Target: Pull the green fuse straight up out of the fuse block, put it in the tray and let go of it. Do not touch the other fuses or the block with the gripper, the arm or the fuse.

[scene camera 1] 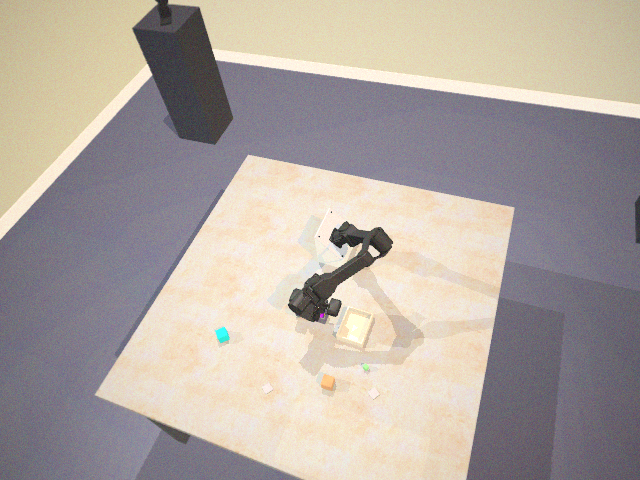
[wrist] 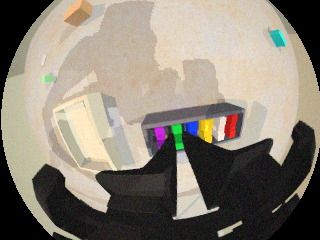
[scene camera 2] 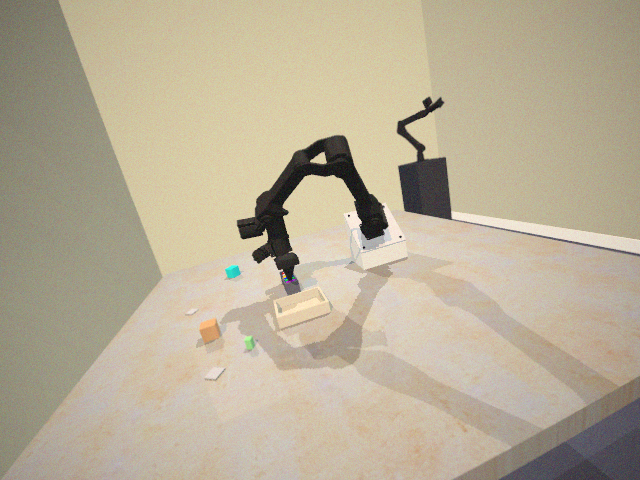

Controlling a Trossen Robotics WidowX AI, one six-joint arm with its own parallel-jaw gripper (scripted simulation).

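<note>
There is a beige tray [scene camera 2: 305, 305], and I find the beige tray in scene camera 1 [scene camera 1: 356, 323] and in the wrist view [wrist: 82, 122] too. My gripper [scene camera 2: 289, 280] is visible as well, and the wrist view shows my gripper too [wrist: 177, 135].
</note>
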